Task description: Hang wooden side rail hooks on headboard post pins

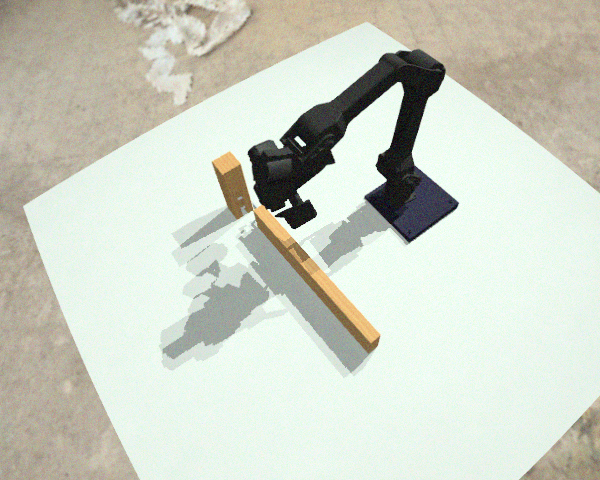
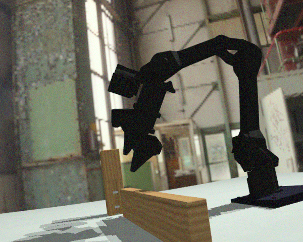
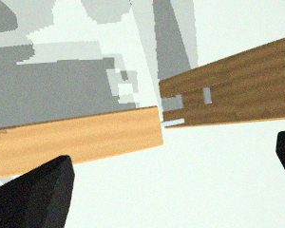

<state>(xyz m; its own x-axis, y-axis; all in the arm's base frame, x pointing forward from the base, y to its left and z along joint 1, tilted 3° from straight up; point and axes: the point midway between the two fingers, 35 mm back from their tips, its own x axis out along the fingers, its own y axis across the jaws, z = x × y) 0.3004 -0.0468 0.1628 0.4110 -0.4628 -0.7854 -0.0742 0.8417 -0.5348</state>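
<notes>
My gripper tip is 100 mm to the left of the wooden headboard post, 60 mm above it and 40 mm short of it.
</notes>
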